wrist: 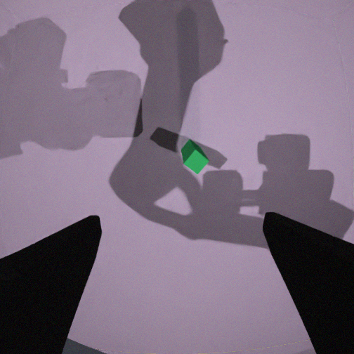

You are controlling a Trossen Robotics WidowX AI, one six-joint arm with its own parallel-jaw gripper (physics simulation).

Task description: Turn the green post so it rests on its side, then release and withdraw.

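Observation:
The green post [195, 157] is small in the wrist view, just above and right of the middle. Its bright, squarish end face shows towards the camera, with a darker green side behind it. It looks upright, seen almost end-on, with short shadows on both sides. My gripper [183, 223] is open, with nothing between its wide-set black fingers. The fingertips are nearer the camera and lower in the view than the post, one to each side, and do not touch it. The post's foot is hard to make out.
The post stands on a pale pinkish surface [175, 290]. Large shadows of the arm and gripper fall across it, around the post and to both sides. A dark grey area [80, 347] shows past the surface's edge at the bottom left.

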